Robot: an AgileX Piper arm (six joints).
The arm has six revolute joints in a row. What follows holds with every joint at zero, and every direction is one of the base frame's. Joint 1 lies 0.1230 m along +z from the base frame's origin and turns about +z. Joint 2 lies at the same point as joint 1 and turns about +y. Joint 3 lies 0.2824 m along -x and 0.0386 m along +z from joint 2 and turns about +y. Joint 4 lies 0.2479 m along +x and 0.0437 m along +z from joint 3 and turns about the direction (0.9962, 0, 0.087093). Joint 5 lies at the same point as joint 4 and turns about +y. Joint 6 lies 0.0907 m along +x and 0.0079 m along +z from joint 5 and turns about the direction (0.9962, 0, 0.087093). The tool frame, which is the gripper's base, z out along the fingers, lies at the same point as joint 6; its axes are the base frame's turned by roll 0.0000, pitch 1.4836 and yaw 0.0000 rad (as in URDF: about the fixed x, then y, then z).
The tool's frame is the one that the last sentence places.
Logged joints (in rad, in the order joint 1, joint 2, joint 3, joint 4, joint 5, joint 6), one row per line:
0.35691, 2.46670, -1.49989, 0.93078, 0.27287, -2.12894
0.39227, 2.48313, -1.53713, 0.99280, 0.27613, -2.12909
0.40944, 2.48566, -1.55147, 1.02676, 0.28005, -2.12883
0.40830, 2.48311, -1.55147, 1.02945, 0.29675, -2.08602
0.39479, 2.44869, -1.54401, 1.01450, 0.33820, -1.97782
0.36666, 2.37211, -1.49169, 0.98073, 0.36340, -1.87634
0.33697, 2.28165, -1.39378, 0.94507, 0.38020, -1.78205
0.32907, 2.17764, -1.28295, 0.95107, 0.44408, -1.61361
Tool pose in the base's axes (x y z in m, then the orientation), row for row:
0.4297, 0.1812, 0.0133, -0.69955, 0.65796, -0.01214, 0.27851
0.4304, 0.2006, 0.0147, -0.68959, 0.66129, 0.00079, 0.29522
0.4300, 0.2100, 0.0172, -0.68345, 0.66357, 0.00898, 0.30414
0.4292, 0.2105, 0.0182, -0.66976, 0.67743, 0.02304, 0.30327
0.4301, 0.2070, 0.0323, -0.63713, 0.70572, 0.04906, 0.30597
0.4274, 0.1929, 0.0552, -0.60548, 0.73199, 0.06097, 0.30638
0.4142, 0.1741, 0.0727, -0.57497, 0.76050, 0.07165, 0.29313
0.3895, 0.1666, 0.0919, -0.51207, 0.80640, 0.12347, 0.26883
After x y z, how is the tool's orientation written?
As a quaternion, x y z w.
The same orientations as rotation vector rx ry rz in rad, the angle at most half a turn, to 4 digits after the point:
-1.8771, 1.7655, -0.0326
-1.8349, 1.7596, 0.0021
-1.8105, 1.7578, 0.0238
-1.7750, 1.7953, 0.0611
-1.6862, 1.8678, 0.1298
-1.6021, 1.9369, 0.1613
-1.5315, 2.0257, 0.1908
-1.3808, 2.1744, 0.3329

